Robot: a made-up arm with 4 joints.
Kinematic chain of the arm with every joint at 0, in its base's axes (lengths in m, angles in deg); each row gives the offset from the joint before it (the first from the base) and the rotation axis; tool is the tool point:
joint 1: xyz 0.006 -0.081 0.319 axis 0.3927 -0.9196 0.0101
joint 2: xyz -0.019 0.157 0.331 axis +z
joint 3: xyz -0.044 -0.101 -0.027 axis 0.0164 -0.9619 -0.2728
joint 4: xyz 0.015 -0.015 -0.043 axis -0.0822 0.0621 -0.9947
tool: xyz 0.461 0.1 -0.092
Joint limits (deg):
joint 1: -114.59..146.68
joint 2: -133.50..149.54
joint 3: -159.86..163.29
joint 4: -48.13..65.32
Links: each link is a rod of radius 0.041 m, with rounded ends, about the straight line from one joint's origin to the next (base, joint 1, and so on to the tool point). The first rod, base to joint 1, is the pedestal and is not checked.
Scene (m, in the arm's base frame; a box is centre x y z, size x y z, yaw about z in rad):
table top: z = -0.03
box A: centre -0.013 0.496 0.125 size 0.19 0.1 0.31 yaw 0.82
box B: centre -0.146 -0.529 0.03 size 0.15 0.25 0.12 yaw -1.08
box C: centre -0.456 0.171 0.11 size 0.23 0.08 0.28 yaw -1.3
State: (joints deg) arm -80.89 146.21 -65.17 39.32
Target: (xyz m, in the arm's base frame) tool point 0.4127 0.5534 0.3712
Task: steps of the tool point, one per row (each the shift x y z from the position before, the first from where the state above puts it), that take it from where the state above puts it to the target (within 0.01 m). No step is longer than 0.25 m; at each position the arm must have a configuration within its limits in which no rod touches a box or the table.
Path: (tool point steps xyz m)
1: -0.0013 0.0544 0.0896
2: 0.0036 0.0533 0.0971
3: 0.0091 0.0449 0.1033
4: 0.0132 0.0295 0.1076
5: 0.0849 0.1572 -0.0650
6: 0.1595 0.0972 -0.0520
7: 0.2004 0.0139 -0.0149
8: 0.1945 -0.0755 0.0290

